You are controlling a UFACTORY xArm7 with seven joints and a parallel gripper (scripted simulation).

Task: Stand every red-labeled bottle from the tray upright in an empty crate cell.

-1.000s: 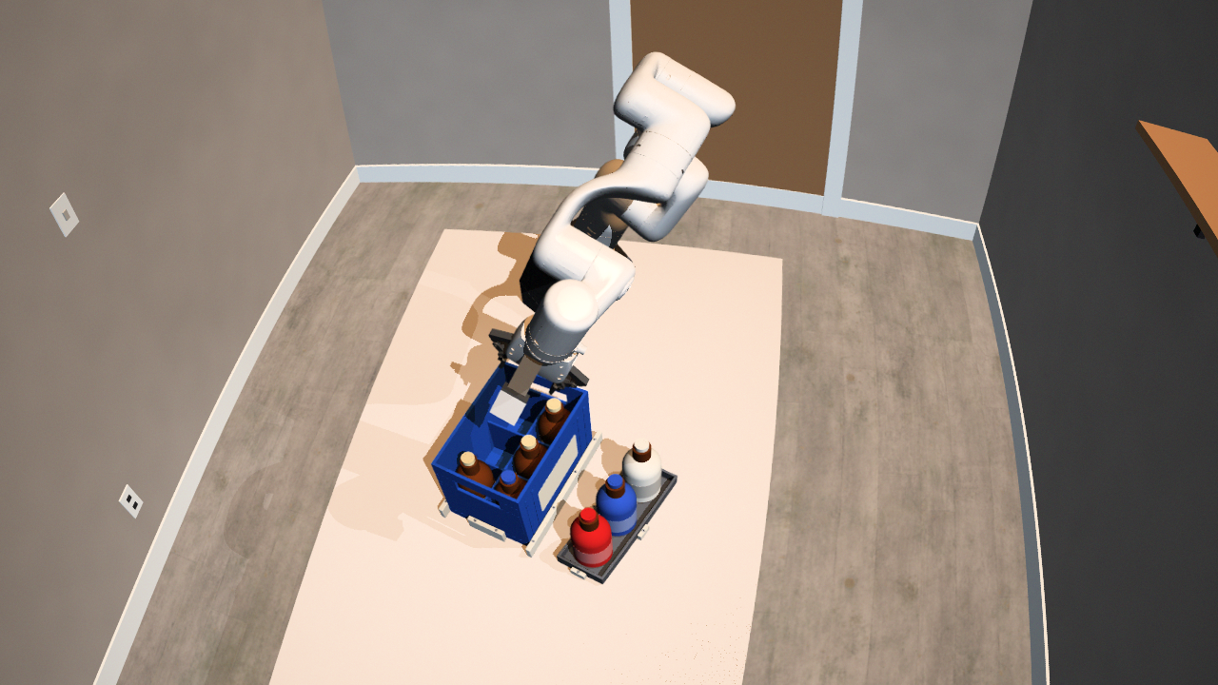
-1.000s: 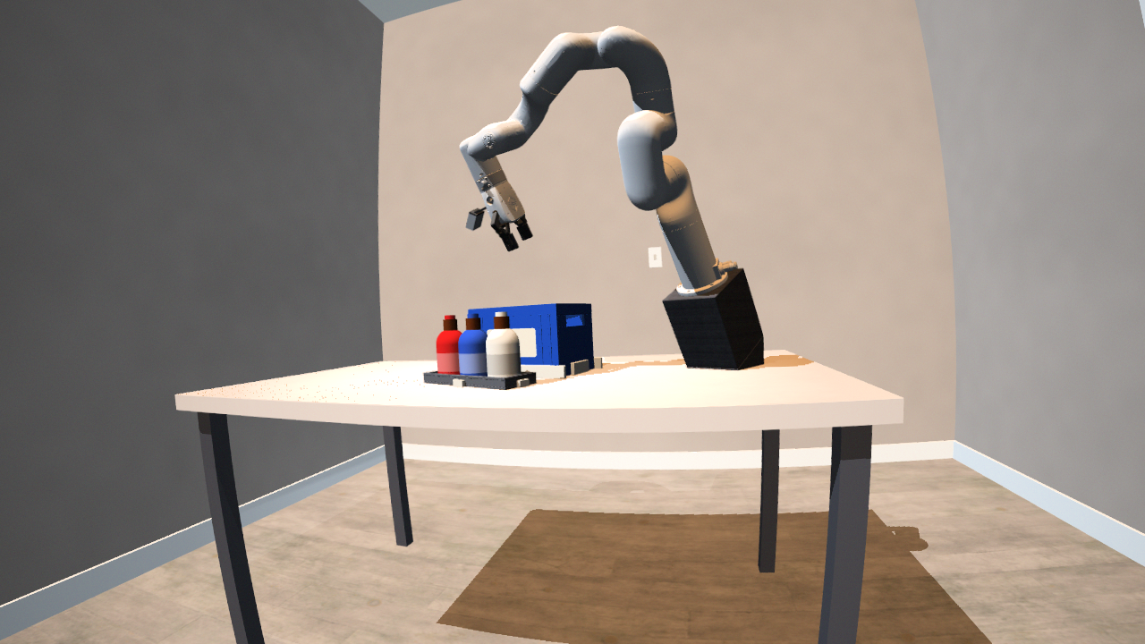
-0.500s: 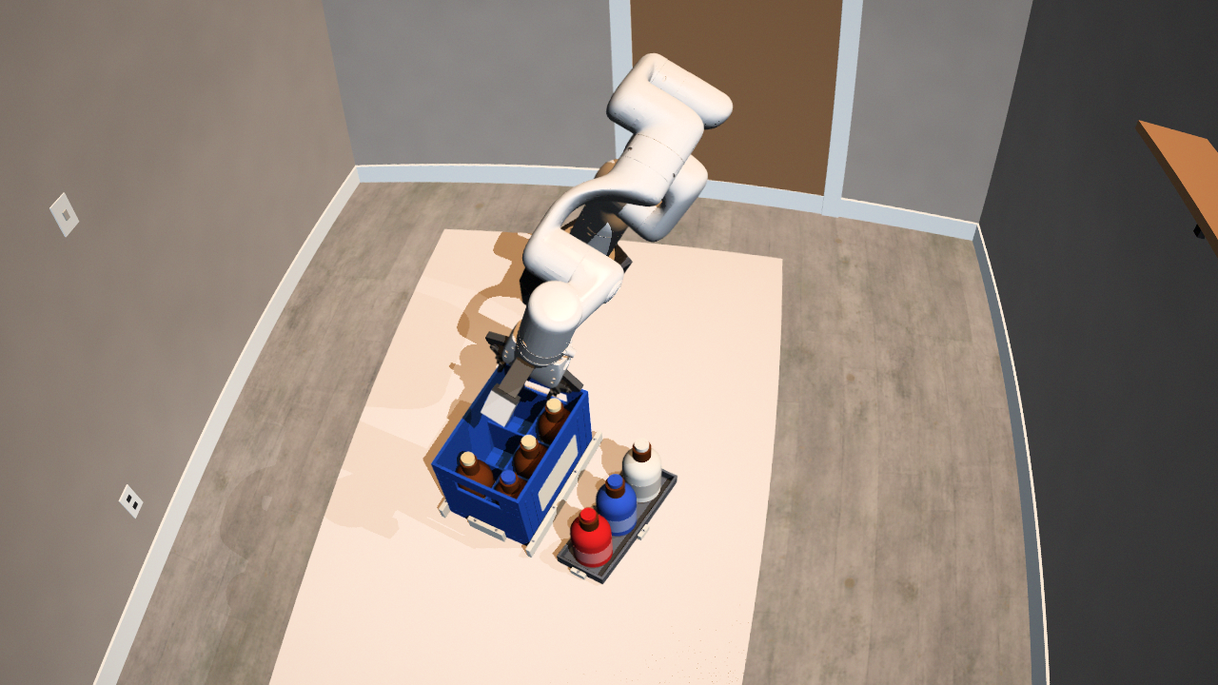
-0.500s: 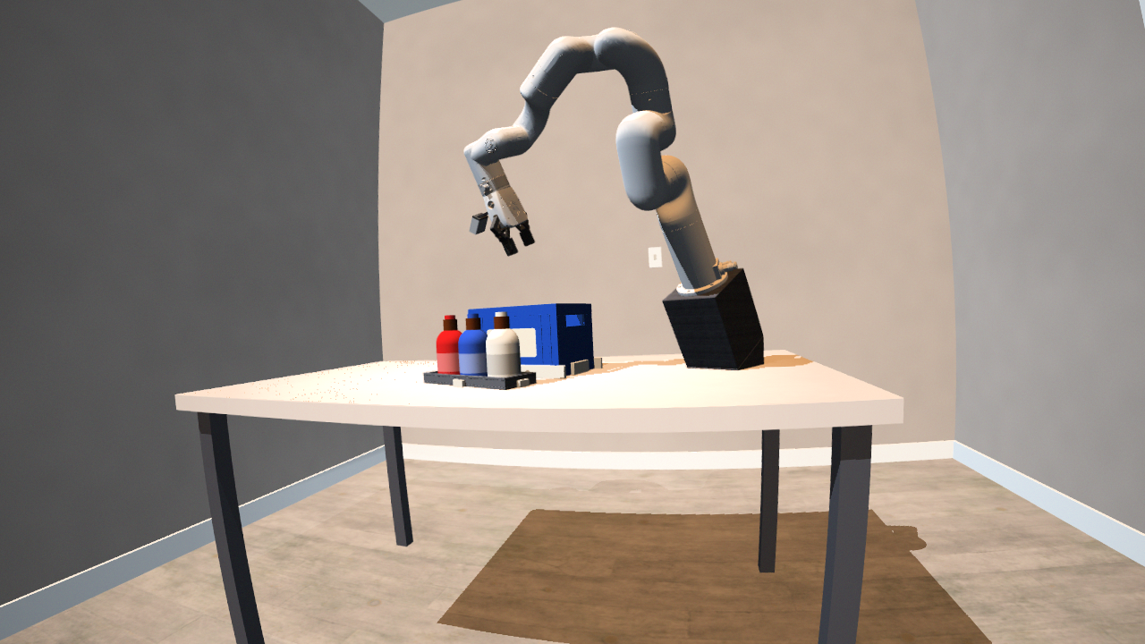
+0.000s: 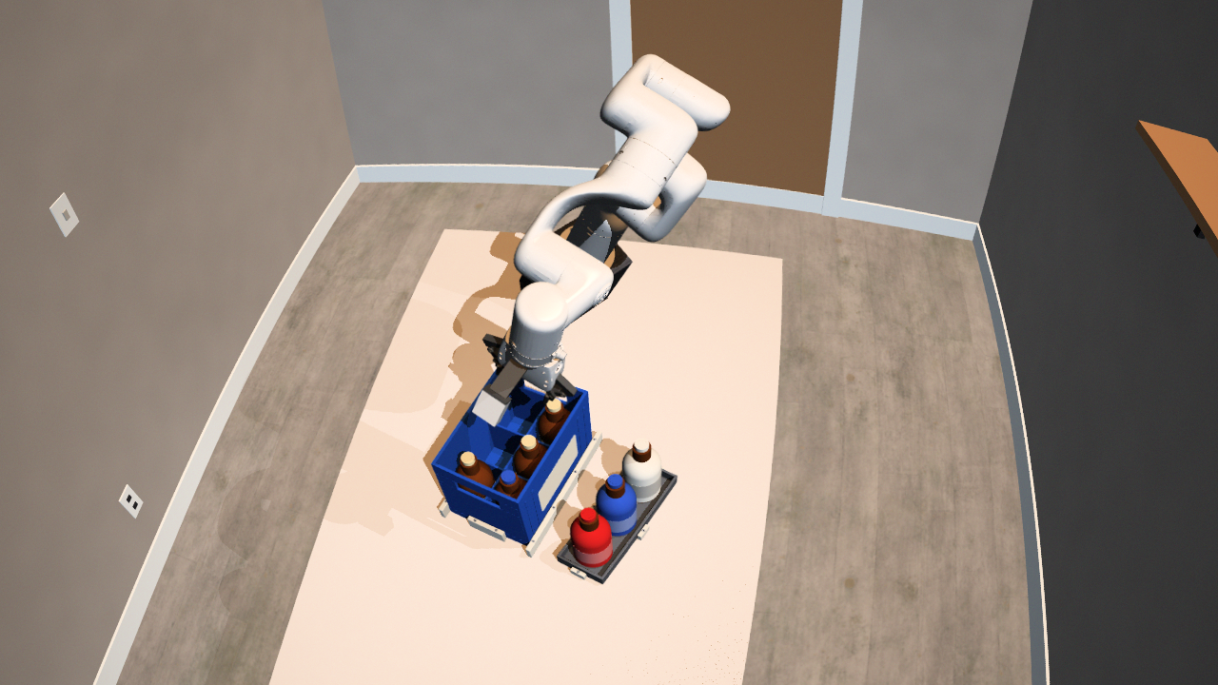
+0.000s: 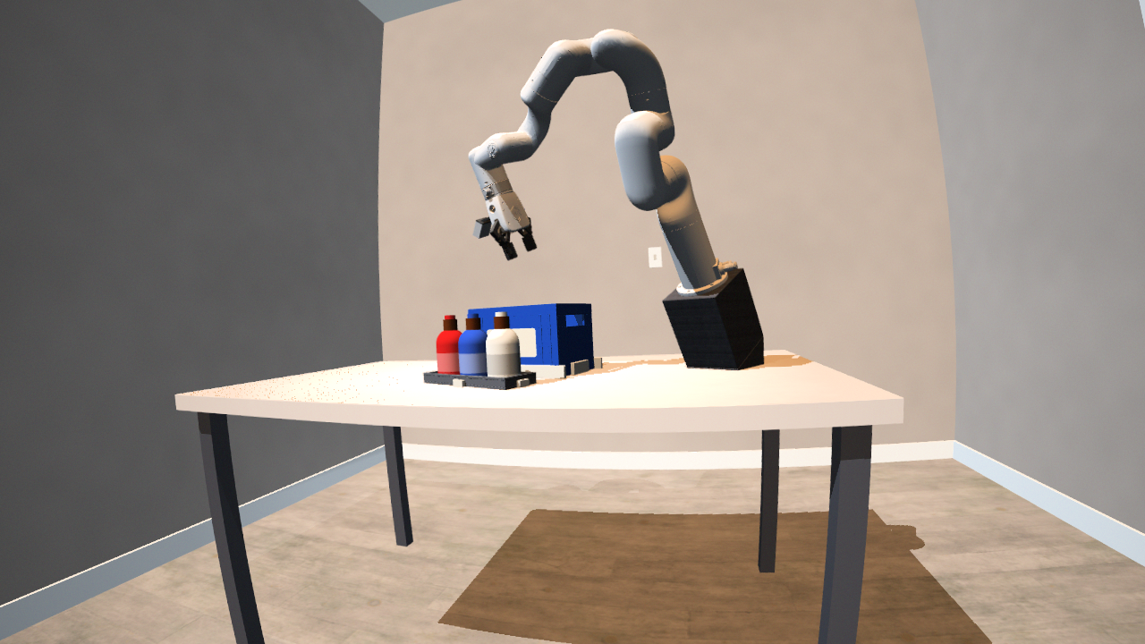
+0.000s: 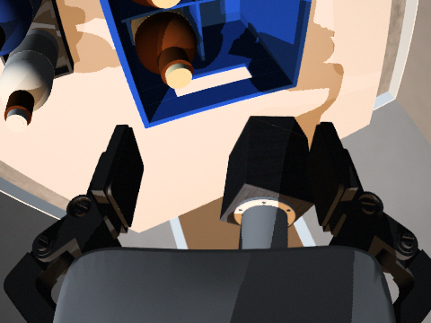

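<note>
The red-labeled bottle lies 230 mm below my hand, 150 mm to the left of it and 120 mm ahead of it. Round my hand: white-labeled bottle (230 mm below, 180 mm to the left, 60 mm behind); then blue-labeled bottle (230 mm below, 170 mm to the left, 30 mm ahead); then blue crate (230 mm below, 50 mm to the right, 10 mm ahead).
</note>
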